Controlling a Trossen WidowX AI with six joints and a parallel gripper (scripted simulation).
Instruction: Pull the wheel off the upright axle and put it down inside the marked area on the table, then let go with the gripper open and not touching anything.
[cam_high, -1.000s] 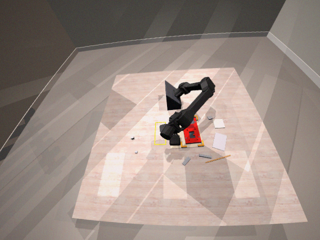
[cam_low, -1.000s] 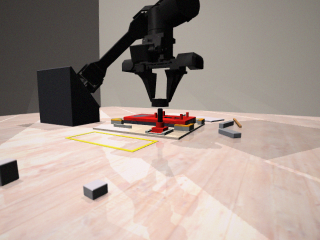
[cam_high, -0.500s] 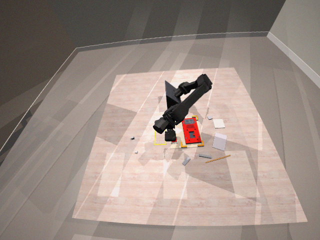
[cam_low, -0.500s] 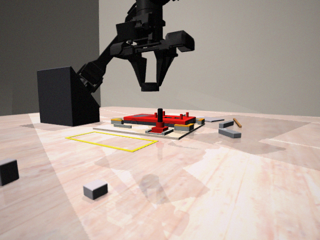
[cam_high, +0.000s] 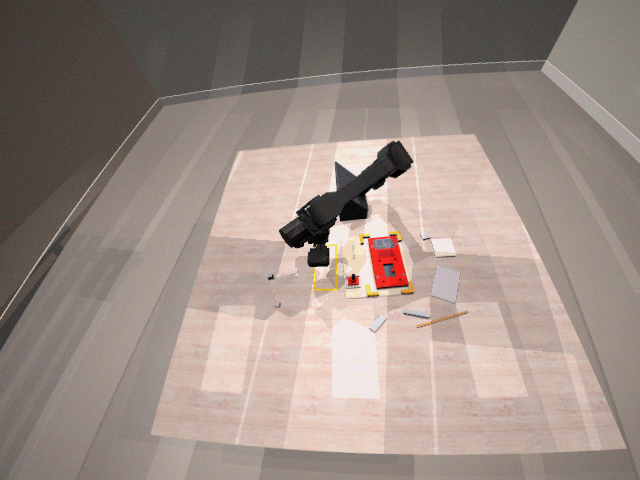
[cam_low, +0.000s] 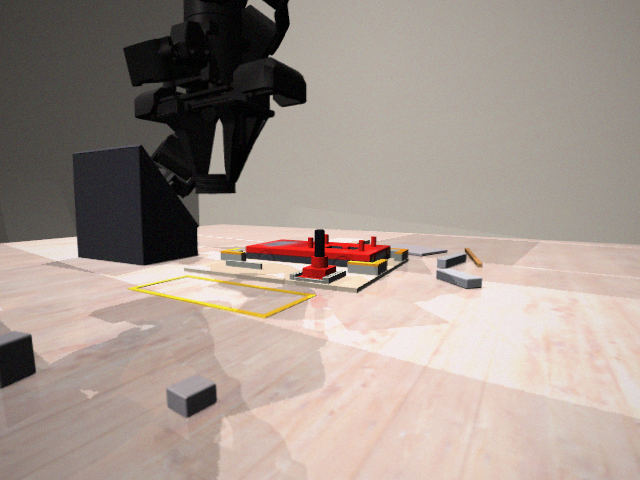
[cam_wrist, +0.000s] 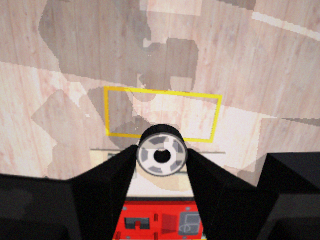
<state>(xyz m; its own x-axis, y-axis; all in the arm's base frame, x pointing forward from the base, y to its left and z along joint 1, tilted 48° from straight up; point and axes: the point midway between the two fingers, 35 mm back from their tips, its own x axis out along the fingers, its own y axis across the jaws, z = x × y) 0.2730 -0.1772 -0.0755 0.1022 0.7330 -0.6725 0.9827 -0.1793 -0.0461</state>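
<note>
Now: gripper tip 9 cm to the right of the dark upright axle, 8 cm short of it and 8 cm above it. From my gripper tip the other things lie so: black wheel (right at my gripper tip).
</note>
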